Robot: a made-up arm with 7 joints.
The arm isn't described. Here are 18 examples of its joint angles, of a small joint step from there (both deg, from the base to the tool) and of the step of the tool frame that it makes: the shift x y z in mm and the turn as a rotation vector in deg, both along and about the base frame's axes.
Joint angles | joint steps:
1: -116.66 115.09 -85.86 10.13 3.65 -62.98 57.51 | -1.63 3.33 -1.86 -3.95 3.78 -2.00 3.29
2: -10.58 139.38 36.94 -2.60 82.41 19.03 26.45 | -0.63 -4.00 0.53 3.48 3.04 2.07 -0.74
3: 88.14 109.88 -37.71 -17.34 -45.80 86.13 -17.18 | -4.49 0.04 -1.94 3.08 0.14 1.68 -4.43
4: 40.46 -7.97 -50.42 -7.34 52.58 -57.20 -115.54 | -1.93 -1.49 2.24 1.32 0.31 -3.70 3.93
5: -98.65 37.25 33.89 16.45 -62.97 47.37 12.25 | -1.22 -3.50 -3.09 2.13 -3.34 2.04 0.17
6: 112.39 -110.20 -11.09 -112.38 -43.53 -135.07 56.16 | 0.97 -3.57 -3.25 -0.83 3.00 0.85 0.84
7: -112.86 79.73 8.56 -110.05 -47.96 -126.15 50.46 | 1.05 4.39 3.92 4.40 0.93 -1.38 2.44
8: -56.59 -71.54 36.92 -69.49 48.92 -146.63 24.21 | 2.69 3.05 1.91 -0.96 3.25 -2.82 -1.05
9: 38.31 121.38 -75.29 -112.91 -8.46 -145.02 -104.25 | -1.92 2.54 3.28 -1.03 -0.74 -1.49 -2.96
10: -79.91 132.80 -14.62 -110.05 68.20 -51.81 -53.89 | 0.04 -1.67 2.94 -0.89 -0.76 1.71 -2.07
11: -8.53 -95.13 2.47 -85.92 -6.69 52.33 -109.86 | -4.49 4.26 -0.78 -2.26 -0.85 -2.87 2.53
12: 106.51 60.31 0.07 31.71 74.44 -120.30 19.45 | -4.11 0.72 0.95 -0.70 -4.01 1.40 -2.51
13: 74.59 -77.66 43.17 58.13 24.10 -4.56 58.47 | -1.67 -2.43 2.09 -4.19 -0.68 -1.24 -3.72
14: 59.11 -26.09 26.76 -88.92 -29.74 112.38 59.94 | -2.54 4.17 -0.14 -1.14 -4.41 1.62 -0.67
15: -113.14 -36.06 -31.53 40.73 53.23 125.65 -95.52 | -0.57 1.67 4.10 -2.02 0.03 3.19 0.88
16: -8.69 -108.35 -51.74 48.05 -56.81 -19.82 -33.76 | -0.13 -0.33 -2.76 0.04 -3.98 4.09 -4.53
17: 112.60 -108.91 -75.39 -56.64 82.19 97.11 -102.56 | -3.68 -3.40 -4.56 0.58 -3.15 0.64 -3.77
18: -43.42 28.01 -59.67 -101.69 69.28 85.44 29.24 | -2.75 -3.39 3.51 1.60 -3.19 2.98 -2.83
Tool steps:
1: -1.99 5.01 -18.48 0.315 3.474 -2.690
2: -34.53 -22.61 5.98 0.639 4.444 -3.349
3: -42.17 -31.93 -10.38 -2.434 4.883 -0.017
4: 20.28 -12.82 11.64 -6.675 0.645 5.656
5: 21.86 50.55 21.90 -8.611 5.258 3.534
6: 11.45 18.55 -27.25 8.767 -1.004 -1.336
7: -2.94 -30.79 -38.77 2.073 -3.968 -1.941
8: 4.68 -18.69 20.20 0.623 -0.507 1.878
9: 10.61 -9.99 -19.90 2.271 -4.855 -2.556
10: -2.22 1.16 14.17 0.635 4.444 -3.305
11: -2.87 30.08 10.85 -1.354 -6.856 6.539
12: -20.15 -13.16 -7.42 0.461 -3.249 7.551
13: 35.59 -1.16 4.74 -4.497 2.957 -0.595
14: -12.66 29.06 11.85 -5.507 -5.832 0.970
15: -7.92 10.41 21.10 -0.324 -5.325 3.348
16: -9.20 1.80 -1.18 4.997 4.422 -2.561
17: 31.47 -15.08 -22.54 5.358 0.434 0.462
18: 24.34 32.83 -2.17 -4.076 2.251 0.396
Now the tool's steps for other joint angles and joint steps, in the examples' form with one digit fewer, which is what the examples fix.
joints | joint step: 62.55 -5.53 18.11 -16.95 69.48 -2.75 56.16 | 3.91 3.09 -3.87 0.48 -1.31 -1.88 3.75
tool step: -13.6 39.5 -13.6 3.50 -6.84 -1.30
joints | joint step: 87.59 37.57 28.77 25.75 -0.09 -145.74 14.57 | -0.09 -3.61 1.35 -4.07 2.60 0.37 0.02
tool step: 4.7 -23.4 18.7 2.55 1.74 -3.68
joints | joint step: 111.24 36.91 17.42 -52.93 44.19 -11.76 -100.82 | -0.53 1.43 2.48 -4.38 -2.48 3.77 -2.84
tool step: 12.0 -4.4 -5.4 -2.33 -2.77 -8.60
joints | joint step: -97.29 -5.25 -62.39 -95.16 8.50 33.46 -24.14 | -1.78 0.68 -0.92 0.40 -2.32 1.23 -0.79
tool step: -3.5 2.2 3.6 0.83 1.34 -0.89
